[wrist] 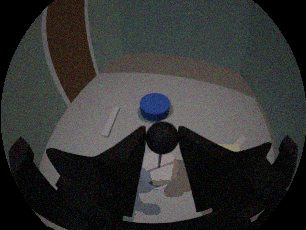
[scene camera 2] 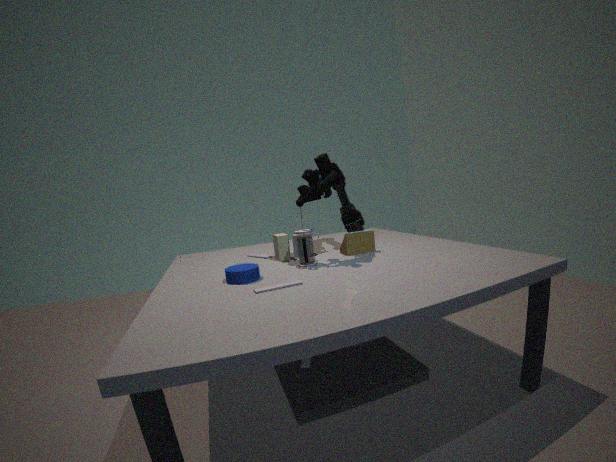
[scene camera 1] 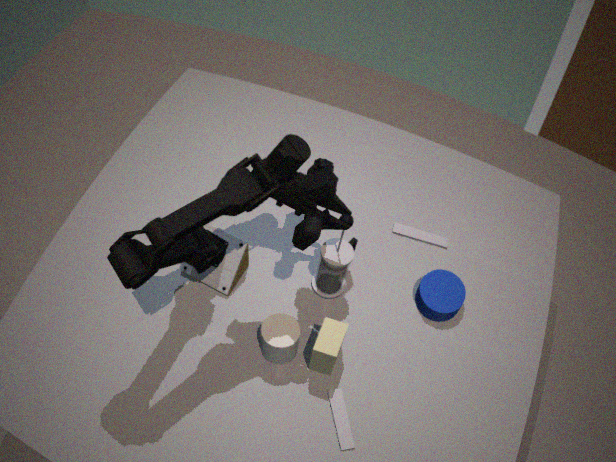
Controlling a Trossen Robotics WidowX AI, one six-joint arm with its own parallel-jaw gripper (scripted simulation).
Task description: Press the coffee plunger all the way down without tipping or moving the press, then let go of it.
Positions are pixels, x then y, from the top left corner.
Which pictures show my gripper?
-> The wrist view, scene camera 2 and scene camera 1: all of them.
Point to a pale yellow box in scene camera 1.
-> At 328, 344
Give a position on a coffee press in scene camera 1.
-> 329, 282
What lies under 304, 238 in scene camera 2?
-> A coffee press.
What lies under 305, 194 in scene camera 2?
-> My gripper.
